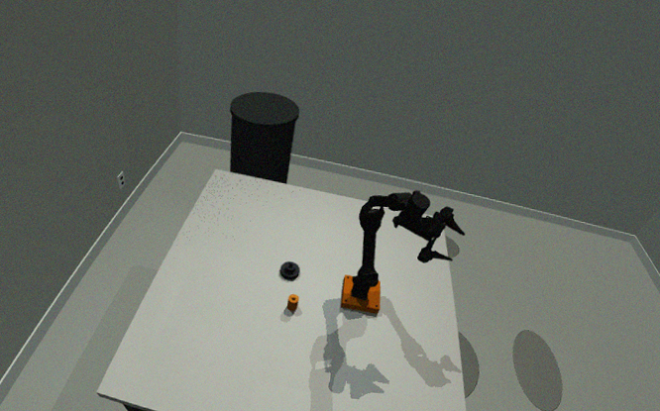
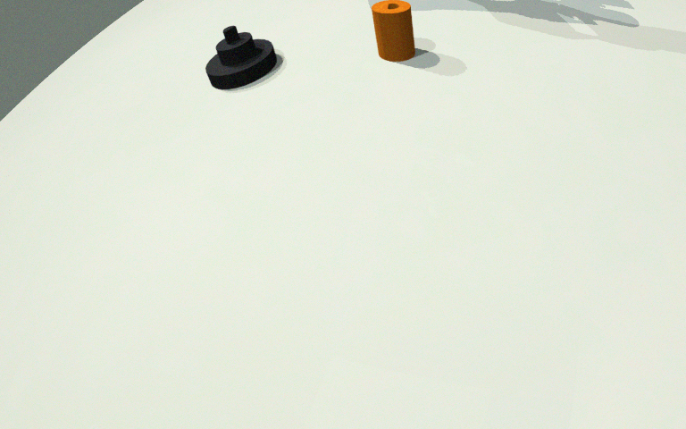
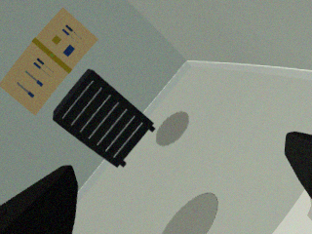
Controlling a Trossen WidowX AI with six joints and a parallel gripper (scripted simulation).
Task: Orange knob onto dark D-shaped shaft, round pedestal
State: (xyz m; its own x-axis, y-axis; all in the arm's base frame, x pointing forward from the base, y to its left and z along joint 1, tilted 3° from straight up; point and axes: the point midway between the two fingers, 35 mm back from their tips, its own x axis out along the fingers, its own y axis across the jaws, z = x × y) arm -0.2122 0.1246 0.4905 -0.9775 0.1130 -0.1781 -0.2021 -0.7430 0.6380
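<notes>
Now: gripper tip 470 mm short of the orange knob, 50 mm to the right of it and 500 mm above it. Also, from my gripper tip: dark round pedestal (540 mm ahead, 110 mm to the right, 500 mm below).
</notes>
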